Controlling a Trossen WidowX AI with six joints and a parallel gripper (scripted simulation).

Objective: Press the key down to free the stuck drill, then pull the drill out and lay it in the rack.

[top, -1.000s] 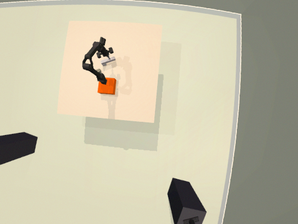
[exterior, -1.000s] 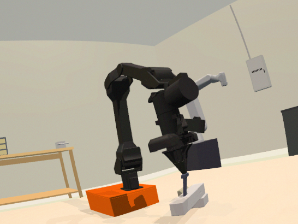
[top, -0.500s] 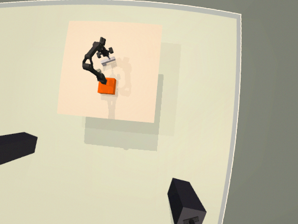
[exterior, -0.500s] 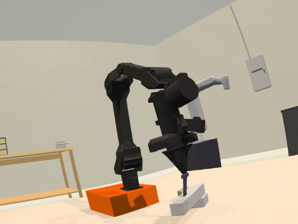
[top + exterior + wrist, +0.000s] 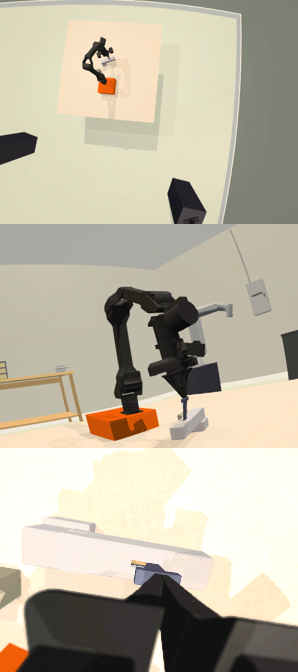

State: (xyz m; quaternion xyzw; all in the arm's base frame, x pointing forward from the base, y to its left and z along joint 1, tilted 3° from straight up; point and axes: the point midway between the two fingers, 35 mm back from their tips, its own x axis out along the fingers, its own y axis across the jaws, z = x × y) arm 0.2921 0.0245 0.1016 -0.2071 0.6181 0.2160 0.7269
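Right now the blue key is 10 mm behind my gripper tip and 30 mm below it. The rest, counted from my gripper tip: drill 40 mm behind, 40 mm to the left, 80 mm below; then rack 190 mm behind, 120 mm to the left, 110 mm below.
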